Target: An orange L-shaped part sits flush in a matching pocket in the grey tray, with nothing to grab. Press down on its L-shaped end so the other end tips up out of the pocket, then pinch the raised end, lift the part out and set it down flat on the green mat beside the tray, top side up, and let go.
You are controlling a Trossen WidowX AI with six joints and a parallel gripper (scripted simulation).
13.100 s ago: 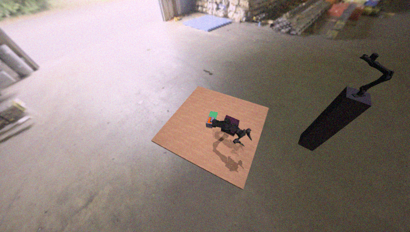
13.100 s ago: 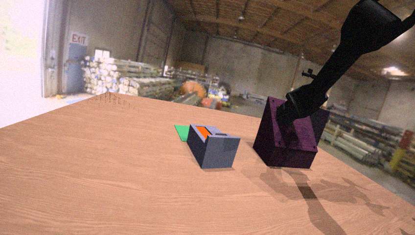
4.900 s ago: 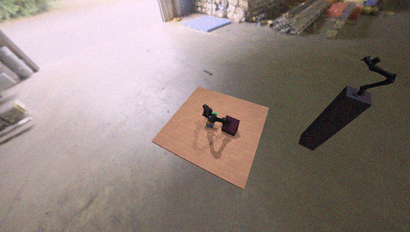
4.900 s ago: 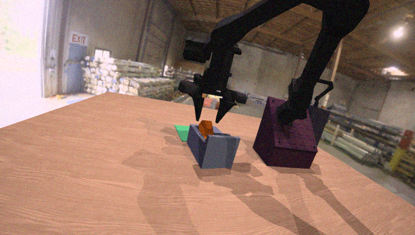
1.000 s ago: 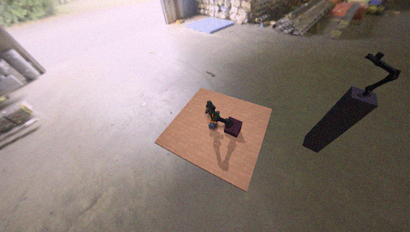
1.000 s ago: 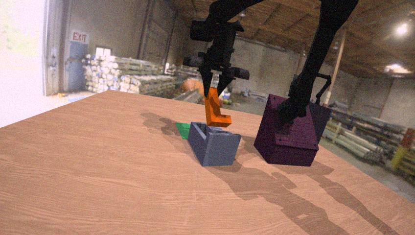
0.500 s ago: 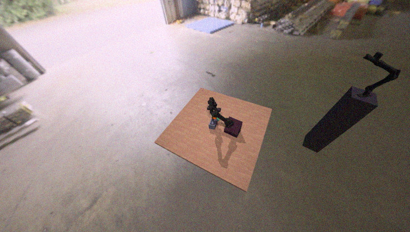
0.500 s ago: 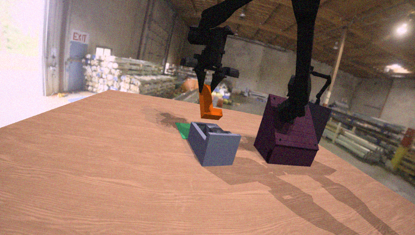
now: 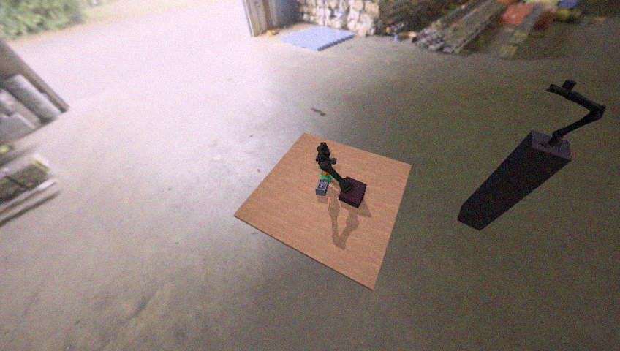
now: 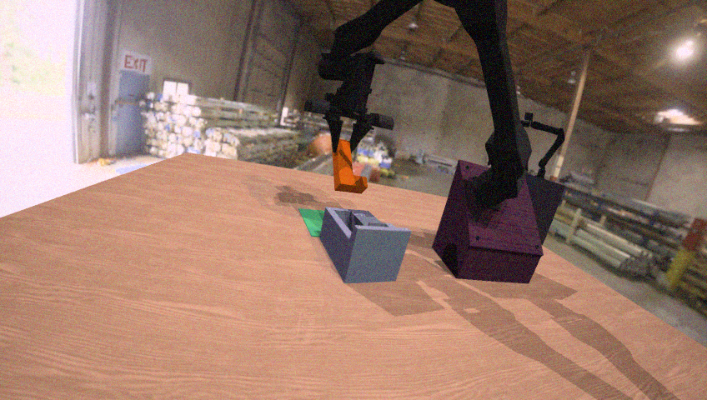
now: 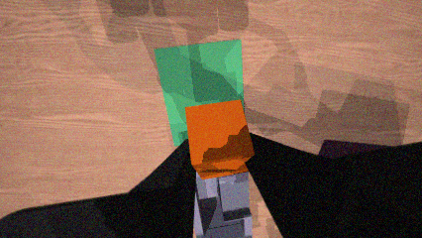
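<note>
The green mat lies 10 mm behind my gripper tip, 10 mm to the left of it and 170 mm below it. The rest, counted from my gripper tip: orange L-shaped part 20 mm behind, 20 mm to the left, 30 mm below.
</note>
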